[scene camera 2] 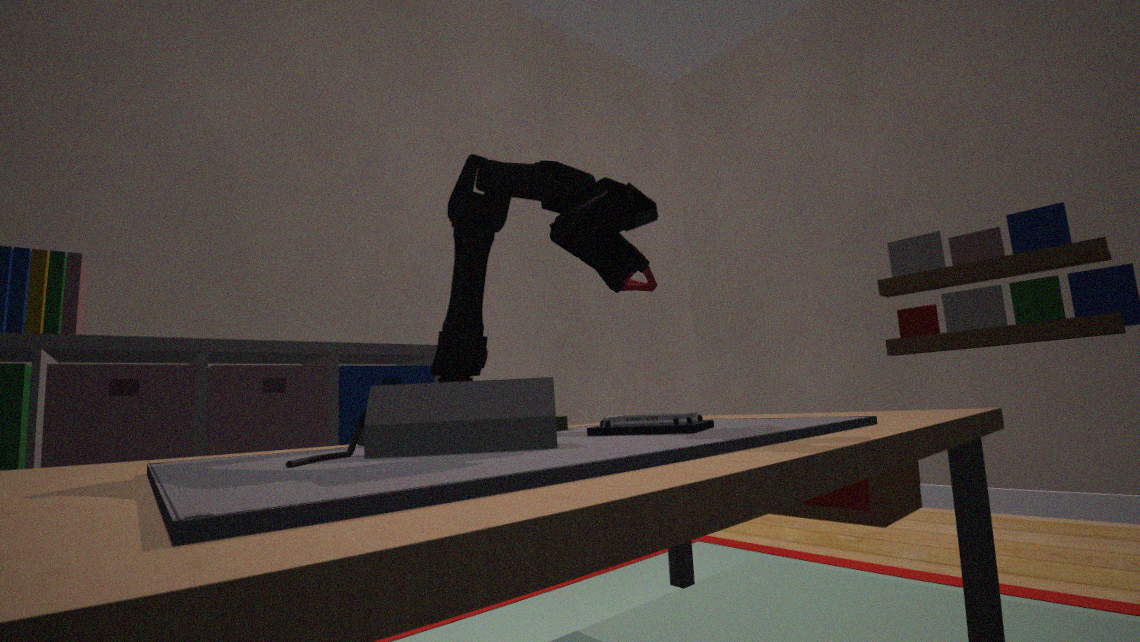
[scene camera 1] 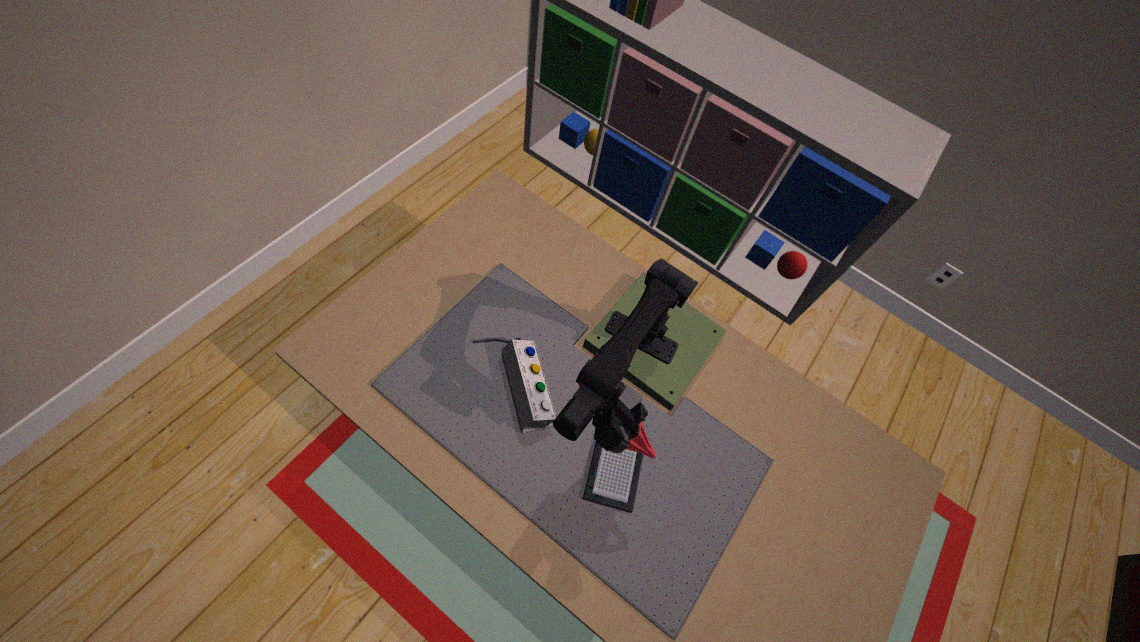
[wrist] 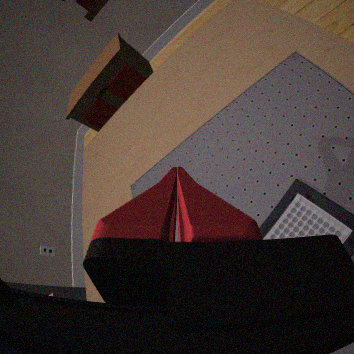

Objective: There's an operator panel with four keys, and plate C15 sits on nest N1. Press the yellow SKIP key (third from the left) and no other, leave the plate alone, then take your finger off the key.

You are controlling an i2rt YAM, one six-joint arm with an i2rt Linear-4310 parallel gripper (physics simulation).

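Frame: origin at the arm's base, x ahead, y left, z up, level; metres.
Seen in the pictures: gripper, between the fingertips: (scene camera 2: 654, 287) (scene camera 1: 654, 456) (wrist: 176, 175).
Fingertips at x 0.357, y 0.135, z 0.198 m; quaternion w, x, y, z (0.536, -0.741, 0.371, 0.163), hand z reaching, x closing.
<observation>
Pixels of each thing's middle, then the offset from my fingertips to it. "pt": a spot on its surface instead. Level surfaces: height alone.
- operator panel, middle of its body: (scene camera 2: 465, 416) (scene camera 1: 528, 383) dy -0.334, dx -0.080, dz -0.188 m
- white plate, middle of its body: (wrist: 293, 249) (scene camera 2: 651, 419) (scene camera 1: 615, 471) dy -0.043, dx +0.003, dz -0.211 m
- grey perforated board, height of its surface: dz -0.230 m
- wooden table, height of its surface: dz -0.242 m
- cable, a spot on its surface: (scene camera 1: 490, 340) pt dy -0.489, dx -0.150, dz -0.225 m
The operator panel (scene camera 1: 528, 384) (scene camera 2: 460, 417) is a white-topped box on the grey board. In scene camera 1 its keys run blue (scene camera 1: 530, 350), yellow (scene camera 1: 535, 368), green (scene camera 1: 540, 386) and white (scene camera 1: 545, 405). In scene camera 2 its back hides the keys. The white plate (scene camera 1: 614, 473) (wrist: 309, 218) (scene camera 2: 650, 418) lies flat in its dark nest (scene camera 1: 608, 504) (wrist: 297, 184) (scene camera 2: 595, 431). My gripper (scene camera 1: 654, 455) (scene camera 2: 654, 287) (wrist: 176, 175) has red fingers, is shut and empty, and hangs high above the board beside the plate, apart from the panel and its keys.
The grey perforated board (scene camera 1: 694, 510) (scene camera 2: 239, 498) (wrist: 280, 95) lies on the wooden table (scene camera 1: 829, 510). The arm stands on a green base plate (scene camera 1: 698, 326) at the table's back. A cable (scene camera 1: 490, 340) leaves the panel. A cube shelf (scene camera 1: 837, 71) stands behind the table.
</observation>
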